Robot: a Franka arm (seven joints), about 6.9 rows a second.
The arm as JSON. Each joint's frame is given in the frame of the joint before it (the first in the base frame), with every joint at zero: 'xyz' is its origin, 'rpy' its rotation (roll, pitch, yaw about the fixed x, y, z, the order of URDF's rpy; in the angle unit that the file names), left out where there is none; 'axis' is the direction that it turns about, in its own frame. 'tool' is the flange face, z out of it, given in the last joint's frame.
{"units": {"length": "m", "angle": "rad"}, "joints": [
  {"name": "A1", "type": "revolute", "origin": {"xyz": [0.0, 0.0, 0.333]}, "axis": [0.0, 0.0, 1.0]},
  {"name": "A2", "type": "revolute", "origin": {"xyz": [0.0, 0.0, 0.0], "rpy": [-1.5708, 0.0, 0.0]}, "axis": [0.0, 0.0, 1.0]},
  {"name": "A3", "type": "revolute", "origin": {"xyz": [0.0, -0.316, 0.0], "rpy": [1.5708, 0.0, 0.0]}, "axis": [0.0, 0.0, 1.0]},
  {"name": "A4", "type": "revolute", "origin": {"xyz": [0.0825, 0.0, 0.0], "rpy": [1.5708, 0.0, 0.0]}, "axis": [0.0, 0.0, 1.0]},
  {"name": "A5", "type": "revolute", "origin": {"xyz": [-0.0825, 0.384, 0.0], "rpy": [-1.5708, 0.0, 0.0]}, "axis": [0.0, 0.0, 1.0]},
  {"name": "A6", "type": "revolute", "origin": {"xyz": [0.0, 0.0, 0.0], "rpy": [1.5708, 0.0, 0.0]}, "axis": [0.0, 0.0, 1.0]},
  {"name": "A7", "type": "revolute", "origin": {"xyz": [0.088, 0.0, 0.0], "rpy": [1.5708, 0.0, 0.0]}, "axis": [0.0, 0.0, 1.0]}
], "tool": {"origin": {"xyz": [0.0, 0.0, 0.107]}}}
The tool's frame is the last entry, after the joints.
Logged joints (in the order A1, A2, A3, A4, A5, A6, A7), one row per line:
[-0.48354, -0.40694, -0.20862, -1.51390, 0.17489, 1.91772, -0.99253]
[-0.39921, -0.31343, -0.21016, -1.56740, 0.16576, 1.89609, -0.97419]
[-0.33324, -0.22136, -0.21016, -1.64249, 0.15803, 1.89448, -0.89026]
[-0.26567, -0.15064, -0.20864, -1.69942, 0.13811, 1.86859, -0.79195]
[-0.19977, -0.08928, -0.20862, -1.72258, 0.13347, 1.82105, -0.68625]
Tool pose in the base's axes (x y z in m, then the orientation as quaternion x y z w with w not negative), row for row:
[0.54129, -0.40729, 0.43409, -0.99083, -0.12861, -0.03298, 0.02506]
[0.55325, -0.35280, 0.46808, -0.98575, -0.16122, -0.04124, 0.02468]
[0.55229, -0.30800, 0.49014, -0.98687, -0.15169, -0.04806, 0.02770]
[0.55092, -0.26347, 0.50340, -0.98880, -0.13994, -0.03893, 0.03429]
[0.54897, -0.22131, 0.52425, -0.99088, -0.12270, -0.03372, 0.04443]
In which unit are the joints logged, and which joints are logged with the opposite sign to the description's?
The joints are logged in radians. Opposite sign: A2.
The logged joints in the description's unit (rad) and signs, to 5 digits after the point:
[-0.48354, 0.40694, -0.20862, -1.51390, 0.17489, 1.91772, -0.99253]
[-0.39921, 0.31343, -0.21016, -1.56740, 0.16576, 1.89609, -0.97419]
[-0.33324, 0.22136, -0.21016, -1.64249, 0.15803, 1.89448, -0.89026]
[-0.26567, 0.15064, -0.20864, -1.69942, 0.13811, 1.86859, -0.79195]
[-0.19977, 0.08928, -0.20862, -1.72258, 0.13347, 1.82105, -0.68625]

